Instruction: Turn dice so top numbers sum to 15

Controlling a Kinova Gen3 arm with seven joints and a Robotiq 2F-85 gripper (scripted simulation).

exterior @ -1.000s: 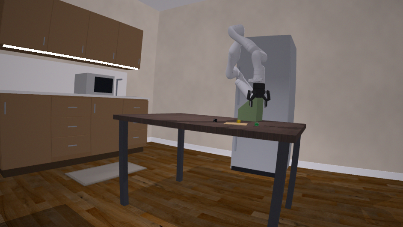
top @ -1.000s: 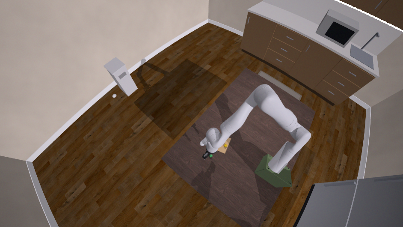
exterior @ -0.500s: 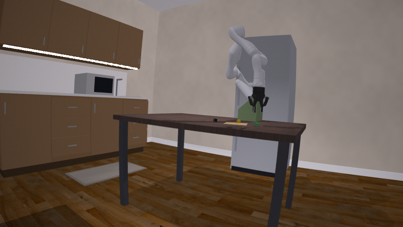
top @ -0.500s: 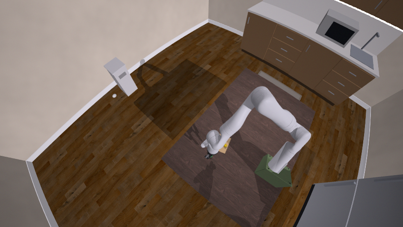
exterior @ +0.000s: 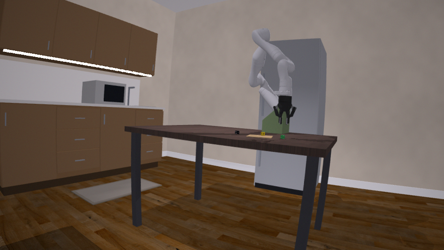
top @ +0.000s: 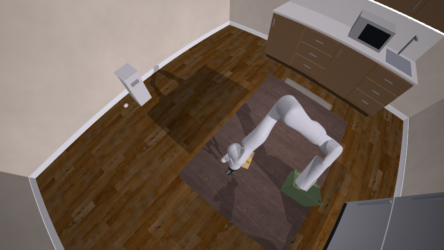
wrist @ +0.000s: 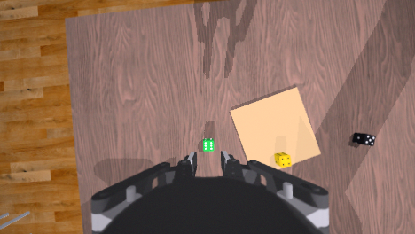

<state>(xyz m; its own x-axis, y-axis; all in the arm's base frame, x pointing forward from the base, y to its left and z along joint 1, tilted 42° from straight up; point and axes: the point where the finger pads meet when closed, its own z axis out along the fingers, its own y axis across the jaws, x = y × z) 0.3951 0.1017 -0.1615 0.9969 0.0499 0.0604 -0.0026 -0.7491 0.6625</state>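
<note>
Right now the green die is 9 cm below my hand. The rest, counted from my hand: black die: 30 cm to the right, 9 cm below; yellow die: 14 cm to the right, 9 cm below, 3 cm behind; tan mat: 13 cm to the right, 10 cm below, 2 cm ahead.
</note>
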